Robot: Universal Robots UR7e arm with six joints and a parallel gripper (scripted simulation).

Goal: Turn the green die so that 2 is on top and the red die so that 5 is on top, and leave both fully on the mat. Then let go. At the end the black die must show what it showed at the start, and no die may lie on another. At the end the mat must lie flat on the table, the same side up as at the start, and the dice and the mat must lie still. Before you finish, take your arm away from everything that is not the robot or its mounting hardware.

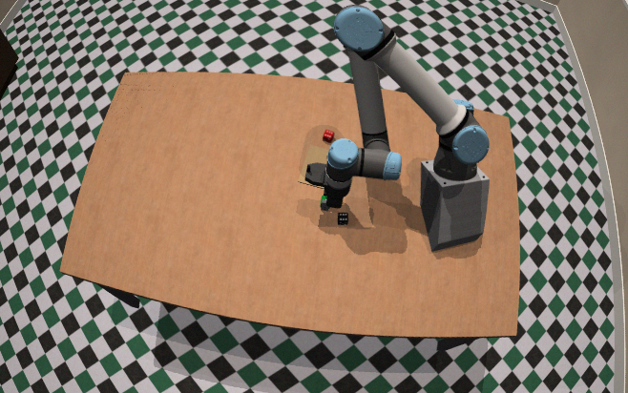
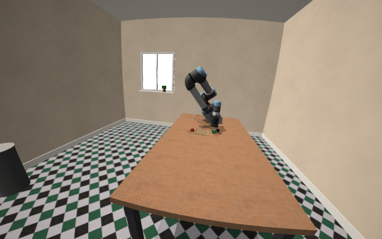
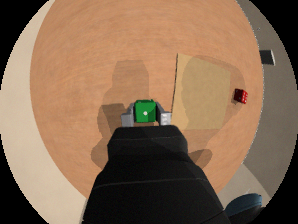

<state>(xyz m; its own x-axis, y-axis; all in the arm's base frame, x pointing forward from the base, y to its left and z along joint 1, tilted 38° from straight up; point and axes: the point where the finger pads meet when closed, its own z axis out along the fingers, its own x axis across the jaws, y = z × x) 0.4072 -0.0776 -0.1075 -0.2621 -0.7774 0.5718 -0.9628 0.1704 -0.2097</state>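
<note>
The black die is 50 mm behind my hand and 60 mm to the left of it. The rest, counted from my hand: green die right at my hand; tan mat 10 mm behind, 120 mm to the right, 20 mm below; red die 30 mm behind, 240 mm to the right.
</note>
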